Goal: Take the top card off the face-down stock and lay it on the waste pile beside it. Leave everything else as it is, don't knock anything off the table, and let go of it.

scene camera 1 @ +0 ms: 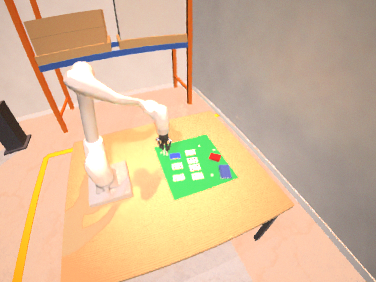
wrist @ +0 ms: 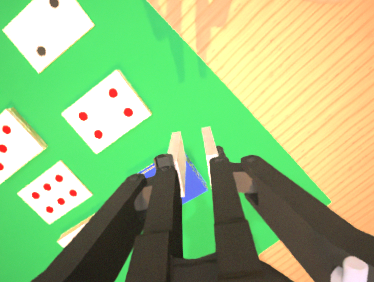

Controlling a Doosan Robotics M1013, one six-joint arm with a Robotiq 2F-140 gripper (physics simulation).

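Seen in the pictures: gripper, fingertip midpoint: (scene camera 1: 165, 154) (wrist: 193, 143); arm's base at its link origin: (scene camera 1: 106, 181).
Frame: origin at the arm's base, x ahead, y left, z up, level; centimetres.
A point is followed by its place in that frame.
Note:
The face-down stock (scene camera 1: 174, 156) @(x 59.9, y 5.2, z -3.3 cm) (wrist: 195, 187) @(x 58.0, y 9.1, z -3.2 cm) is a blue stack on the green mat (scene camera 1: 182, 189) @(x 52.1, y -27.8, z -5.0 cm) (wrist: 165, 95) @(x 51.6, y -1.3, z -5.0 cm), partly hidden by a finger in the wrist view. Face-up white piles lie beside it: one with four red dots (scene camera 1: 177, 165) @(x 58.2, y -5.1, z -3.8 cm) (wrist: 106, 111) @(x 57.5, y -5.5, z -3.8 cm) and one (scene camera 1: 190, 152) @(x 74.7, y 3.7, z -3.5 cm) (wrist: 75, 235) mostly hidden in the wrist view. I cannot tell which is the waste pile. My gripper (scene camera 1: 164, 152) @(x 51.7, y 3.1, z 4.0 cm) (wrist: 193, 143) @(x 51.7, y 3.1, z 4.0 cm) is nearly shut, with a narrow gap between its pale pads. It is over the stock's edge near the mat's corner. No card shows between the pads.
More face-up cards (scene camera 1: 178, 177) @(x 54.0, y -16.3, z -4.8 cm) (scene camera 1: 198, 176) @(x 68.6, y -22.5, z -4.7 cm) (wrist: 55, 192) @(x 72.1, y -4.6, z -4.7 cm) lie on the mat. A red card or box (scene camera 1: 215, 157) @(x 91.0, y -12.1, z -3.0 cm) and a dark blue block (scene camera 1: 225, 171) @(x 90.2, y -28.7, z -3.8 cm) are at its right side. Small white discs (scene camera 1: 212, 175) @(x 79.1, y -26.6, z -4.9 cm) lie nearby. The wooden table (scene camera 1: 150, 230) @(x 19.9, y -47.9, z -5.3 cm) surrounds the mat.

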